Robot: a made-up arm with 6 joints. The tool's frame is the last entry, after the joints.
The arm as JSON. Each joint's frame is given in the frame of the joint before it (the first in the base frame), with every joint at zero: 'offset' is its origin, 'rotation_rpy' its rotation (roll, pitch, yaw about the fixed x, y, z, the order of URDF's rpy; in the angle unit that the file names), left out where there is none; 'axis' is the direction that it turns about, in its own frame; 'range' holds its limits. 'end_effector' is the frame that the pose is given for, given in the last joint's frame.
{
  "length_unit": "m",
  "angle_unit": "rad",
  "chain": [
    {
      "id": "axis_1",
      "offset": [
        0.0,
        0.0,
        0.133
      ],
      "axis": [
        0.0,
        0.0,
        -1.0
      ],
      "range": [
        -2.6,
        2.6
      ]
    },
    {
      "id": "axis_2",
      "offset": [
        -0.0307,
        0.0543,
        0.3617
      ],
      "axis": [
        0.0,
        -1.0,
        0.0
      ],
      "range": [
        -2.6,
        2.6
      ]
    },
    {
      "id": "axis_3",
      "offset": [
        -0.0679,
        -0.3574,
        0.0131
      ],
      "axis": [
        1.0,
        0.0,
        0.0
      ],
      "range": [
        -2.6,
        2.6
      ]
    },
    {
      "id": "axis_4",
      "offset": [
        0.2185,
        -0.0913,
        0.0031
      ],
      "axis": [
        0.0,
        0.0,
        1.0
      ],
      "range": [
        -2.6,
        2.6
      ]
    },
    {
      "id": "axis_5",
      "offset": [
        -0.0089,
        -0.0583,
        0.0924
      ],
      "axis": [
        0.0,
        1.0,
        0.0
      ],
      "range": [
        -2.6,
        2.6
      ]
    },
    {
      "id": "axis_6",
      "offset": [
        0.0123,
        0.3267,
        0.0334
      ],
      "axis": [
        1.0,
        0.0,
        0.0
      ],
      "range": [
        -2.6,
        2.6
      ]
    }
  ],
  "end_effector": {
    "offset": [
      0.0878,
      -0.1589,
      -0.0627
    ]
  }
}
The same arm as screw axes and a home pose.
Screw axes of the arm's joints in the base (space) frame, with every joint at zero. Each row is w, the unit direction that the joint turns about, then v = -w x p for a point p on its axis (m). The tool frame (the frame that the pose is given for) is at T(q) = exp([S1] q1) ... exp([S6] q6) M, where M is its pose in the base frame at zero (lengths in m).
S1: w 0 0 -1 v 0 0 0
S2: w 0 -1 0 v 0.4947 0 0.0307
S3: w 1 0 0 v 0 0.5078 0.3031
S4: w 0 0 1 v -0.3944 -0.1199 0
S5: w 0 1 0 v -0.6033 0 0.111
S6: w 1 0 0 v 0 0.6367 0.126
M: xyz 0.2111 -0.2849 0.574 (m) quaternion w x y z 1 0 0 0
Joint limits (deg, base to tool): -148.97..148.97 -148.97..148.97 -148.97..148.97 -148.97..148.97 -148.97..148.97 -148.97..148.97

